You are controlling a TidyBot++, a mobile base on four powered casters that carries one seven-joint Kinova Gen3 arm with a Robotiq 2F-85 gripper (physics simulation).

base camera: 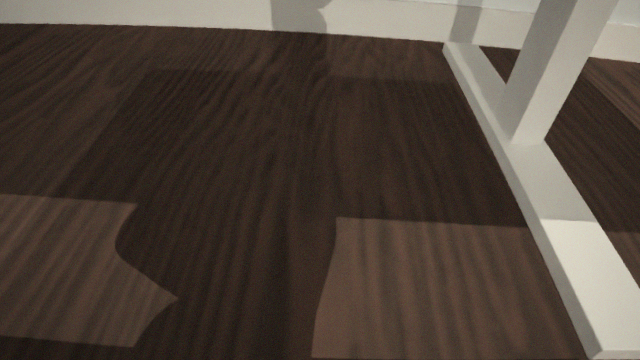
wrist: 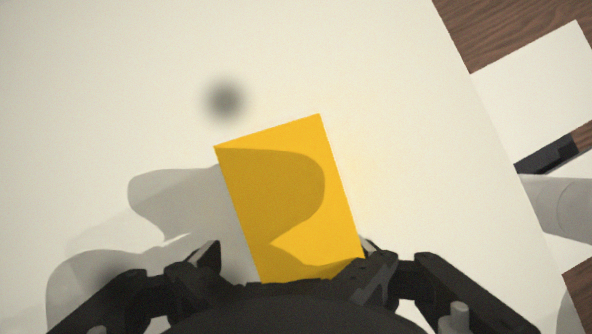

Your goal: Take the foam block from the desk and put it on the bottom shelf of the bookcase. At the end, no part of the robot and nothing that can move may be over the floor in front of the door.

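Frame: origin at the arm's base, x ahead, y left, z up, level; centimetres.
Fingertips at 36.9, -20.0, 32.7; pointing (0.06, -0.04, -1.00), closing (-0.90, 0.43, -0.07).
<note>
A point is followed by its place in that frame, as x, y, z.
The yellow foam block [wrist: 295, 200] {34.1, -23.4, 38.6} lies flat on the white desk top [wrist: 125, 65] {41.0, -36.8, 32.3} in the wrist view, turned slightly, partly in shadow. My gripper [wrist: 284, 250] {36.9, -20.0, 32.7} is open at the near end of the block. The left finger stands apart from the block's left side, with desk top between them. The right fingertip is right beside the block's right edge, which partly hides it. The block's near end is hidden behind the gripper body. The bookcase and the door do not show in either view.
A white floor bar [base camera: 555, 185] with a slanting post [base camera: 560, 75] {53.6, -32.5, -25.5} stands at the right in the base view, before the white baseboard [base camera: 150, 15] {100.2, 41.6, -37.1}. In the wrist view, a white panel [wrist: 535, 90], a dark bar [wrist: 545, 155] and a pale rounded part [wrist: 570, 207] show beyond the desk's right edge.
</note>
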